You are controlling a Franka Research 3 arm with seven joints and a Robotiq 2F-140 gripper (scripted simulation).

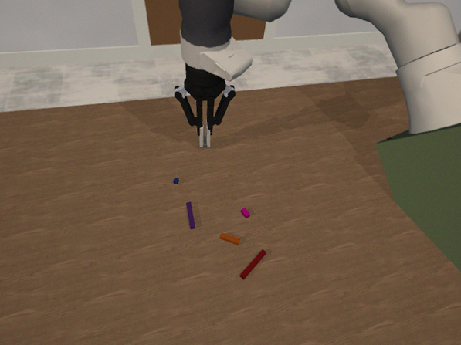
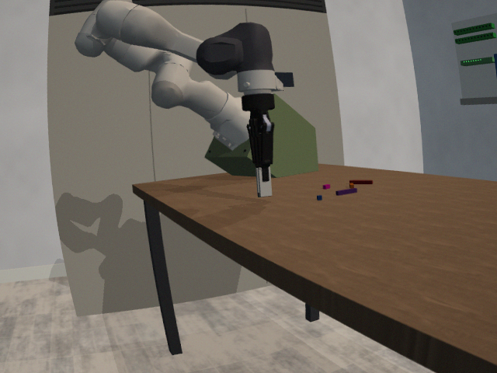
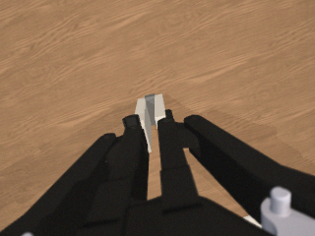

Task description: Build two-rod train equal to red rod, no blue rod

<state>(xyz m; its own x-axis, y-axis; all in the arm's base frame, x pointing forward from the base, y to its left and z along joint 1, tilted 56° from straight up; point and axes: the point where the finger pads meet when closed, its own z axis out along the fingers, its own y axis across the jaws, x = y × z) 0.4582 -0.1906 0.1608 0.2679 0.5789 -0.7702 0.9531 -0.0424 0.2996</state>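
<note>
Now: the grey rod 30 mm below my hand. The rest, counted from my hand: blue rod: 100 mm ahead, 80 mm to the left, 40 mm below; then purple rod: 90 mm ahead, 180 mm to the left, 40 mm below; then magenta rod: 20 mm behind, 210 mm to the left, 40 mm below.
</note>
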